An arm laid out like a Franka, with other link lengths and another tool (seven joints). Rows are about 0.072 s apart.
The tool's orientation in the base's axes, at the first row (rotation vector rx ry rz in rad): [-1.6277 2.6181 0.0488]
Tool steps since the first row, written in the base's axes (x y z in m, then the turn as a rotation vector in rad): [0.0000 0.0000 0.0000 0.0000 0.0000 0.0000]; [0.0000 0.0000 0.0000 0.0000 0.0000 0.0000]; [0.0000 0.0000 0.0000 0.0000 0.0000 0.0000]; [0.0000 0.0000 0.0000 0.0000 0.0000 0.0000]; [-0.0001 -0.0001 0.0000 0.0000 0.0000 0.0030]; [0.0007 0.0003 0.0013 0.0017 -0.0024 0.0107]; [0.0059 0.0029 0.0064 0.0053 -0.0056 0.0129]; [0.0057 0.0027 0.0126 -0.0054 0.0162 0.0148]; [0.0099 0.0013 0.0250 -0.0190 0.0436 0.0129]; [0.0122 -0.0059 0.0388 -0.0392 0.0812 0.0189]
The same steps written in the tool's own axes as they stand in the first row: [0.0000 0.0000 0.0000 0.0000 0.0000 0.0000]; [0.0000 0.0000 0.0000 0.0000 0.0000 0.0000]; [0.0000 0.0000 0.0000 0.0000 0.0000 0.0000]; [0.0000 0.0000 0.0000 0.0000 0.0000 0.0000]; [0.0001 0.0000 0.0000 -0.0002 0.0000 -0.0030]; [-0.0007 -0.0005 -0.0013 0.0007 -0.0026 -0.0108]; [-0.0056 -0.0040 -0.0060 0.0018 -0.0073 -0.0130]; [-0.0058 -0.0040 -0.0122 -0.0131 0.0120 -0.0140]; [-0.0072 -0.0084 -0.0245 -0.0315 0.0363 -0.0110]; [-0.0027 -0.0137 -0.0387 -0.0566 0.0710 -0.0155]
